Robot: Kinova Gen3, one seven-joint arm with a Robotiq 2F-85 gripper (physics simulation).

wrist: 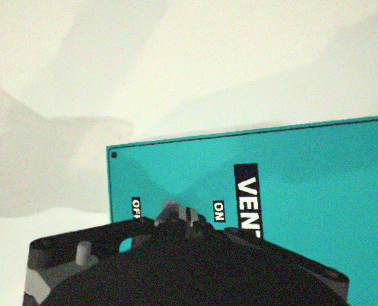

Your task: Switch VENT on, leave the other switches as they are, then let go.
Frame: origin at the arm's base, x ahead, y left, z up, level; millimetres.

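Seen in the pictures: gripper, fingertip midpoint: [186, 219].
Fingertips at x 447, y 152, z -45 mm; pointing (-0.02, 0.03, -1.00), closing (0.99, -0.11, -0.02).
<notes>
A point is followed by its place in that frame.
The VENT label [247, 200] {x 499, y 166, z -52 mm} is on a teal panel [310, 200] {x 544, y 170, z -36 mm}, its last letter partly covered by the gripper. The ON label [218, 211] {x 476, y 155, z -61 mm} is left of it, and the OFF label [136, 207] {x 395, y 151, z -89 mm} is farther left, its lower end covered. The grey switch lever [170, 209] {x 433, y 156, z -63 mm} shows between OFF and ON, its lower part hidden by the gripper. My gripper [186, 219] {x 447, y 152, z -45 mm} is shut and empty. Its fingertips are immediately right of the lever, on the ON side; whether they touch it cannot be told. The lever's exact tilt is unclear.
The panel's upper left corner has a small dark screw [114, 155] {x 369, y 205, z -97 mm}. The panel runs on to the right edge of the view. A pale surface with soft shadows lies above and left of it. Other switches do not show.
</notes>
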